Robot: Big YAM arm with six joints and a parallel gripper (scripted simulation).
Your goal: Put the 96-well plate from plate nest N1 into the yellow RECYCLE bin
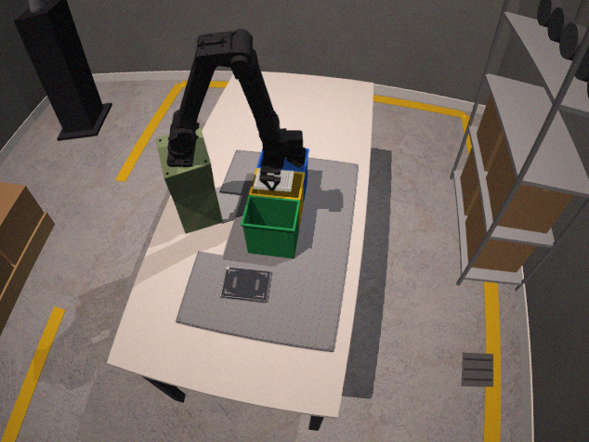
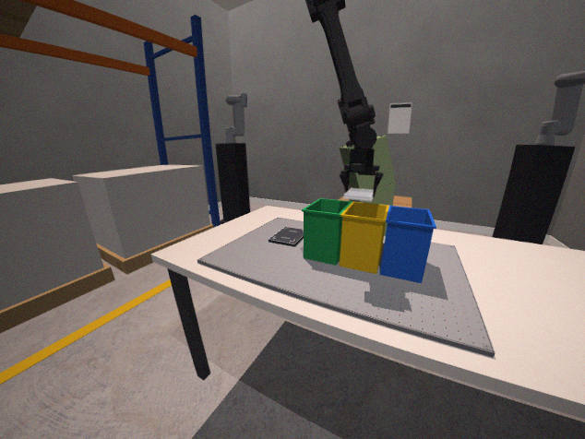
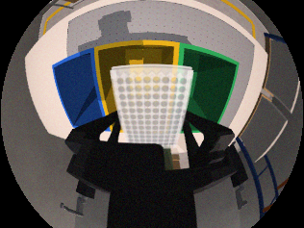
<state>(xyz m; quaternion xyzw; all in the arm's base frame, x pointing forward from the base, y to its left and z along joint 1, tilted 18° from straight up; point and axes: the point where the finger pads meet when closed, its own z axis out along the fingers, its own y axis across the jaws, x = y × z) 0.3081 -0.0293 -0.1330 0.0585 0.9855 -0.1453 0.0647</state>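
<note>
Right now the yellow bin is 14 cm below my hand, 3 cm to the left of it and 1 cm ahead of it. The rest, counted from my hand: white 96-well plate (right at my hand); green bin (14 cm below, 10 cm to the right, 1 cm behind); blue bin (16 cm to the left, 14 cm below, 3 cm ahead).
</note>
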